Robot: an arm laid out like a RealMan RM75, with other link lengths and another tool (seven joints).
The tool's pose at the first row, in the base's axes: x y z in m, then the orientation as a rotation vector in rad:
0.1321 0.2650 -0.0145 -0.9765 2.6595 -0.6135
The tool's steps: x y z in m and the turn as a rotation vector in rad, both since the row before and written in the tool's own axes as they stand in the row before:
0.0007 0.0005 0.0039 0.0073 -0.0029 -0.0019
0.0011 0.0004 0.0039 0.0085 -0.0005 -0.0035
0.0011 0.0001 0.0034 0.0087 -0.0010 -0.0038
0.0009 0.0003 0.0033 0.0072 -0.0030 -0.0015
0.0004 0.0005 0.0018 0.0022 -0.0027 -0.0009
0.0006 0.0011 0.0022 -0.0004 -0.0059 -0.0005
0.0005 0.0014 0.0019 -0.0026 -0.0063 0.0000
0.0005 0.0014 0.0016 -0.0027 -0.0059 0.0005
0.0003 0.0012 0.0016 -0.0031 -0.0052 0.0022
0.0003 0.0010 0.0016 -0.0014 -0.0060 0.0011
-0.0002 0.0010 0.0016 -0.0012 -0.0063 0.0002
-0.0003 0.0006 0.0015 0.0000 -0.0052 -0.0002
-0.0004 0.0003 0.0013 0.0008 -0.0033 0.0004
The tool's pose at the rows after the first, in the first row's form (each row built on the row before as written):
0.1327 0.2637 -0.0182 -0.9773 2.6522 -0.6213
0.1331 0.2621 -0.0219 -0.9798 2.6458 -0.6325
0.1335 0.2604 -0.0250 -0.9827 2.6387 -0.6437
0.1339 0.2590 -0.0281 -0.9830 2.6315 -0.6511
0.1340 0.2585 -0.0299 -0.9838 2.6276 -0.6523
0.1338 0.2581 -0.0324 -0.9850 2.6226 -0.6480
0.1334 0.2581 -0.0348 -0.9862 2.6186 -0.6406
0.1329 0.2582 -0.0369 -0.9867 2.6152 -0.6332
0.1326 0.2583 -0.0389 -0.9849 2.6132 -0.6254
0.1325 0.2583 -0.0408 -0.9842 2.6091 -0.6195
0.1327 0.2586 -0.0427 -0.9847 2.6044 -0.6139
0.1332 0.2588 -0.0443 -0.9853 2.5998 -0.6106
0.1339 0.2589 -0.0455 -0.9847 2.5966 -0.6094

